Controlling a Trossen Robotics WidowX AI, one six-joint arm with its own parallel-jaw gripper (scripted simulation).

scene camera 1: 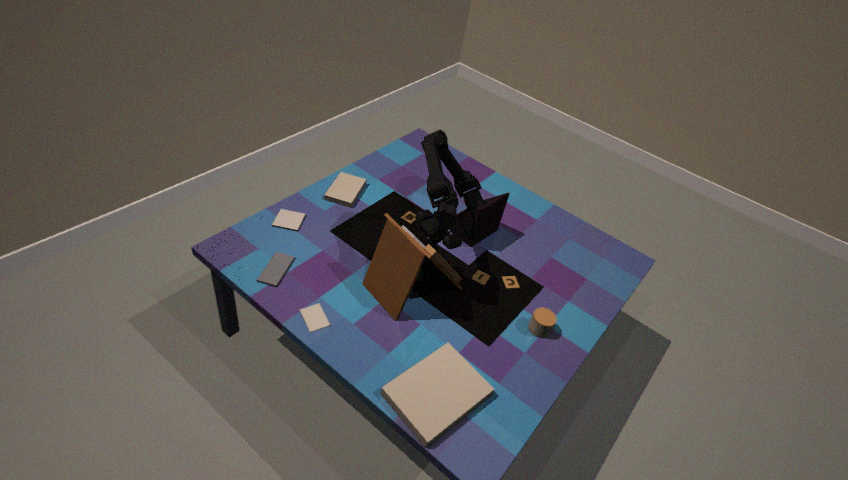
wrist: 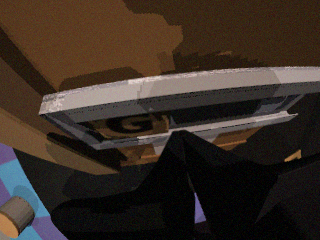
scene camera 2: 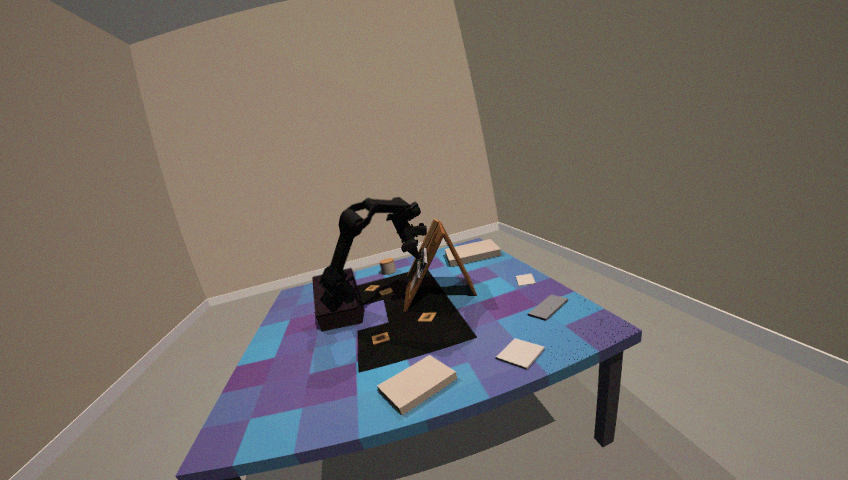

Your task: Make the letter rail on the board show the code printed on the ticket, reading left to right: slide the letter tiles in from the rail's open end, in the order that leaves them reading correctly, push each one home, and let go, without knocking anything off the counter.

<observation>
same spot on brown easel board: (scene camera 1: 399, 255) = (scene camera 2: 450, 241)
</observation>
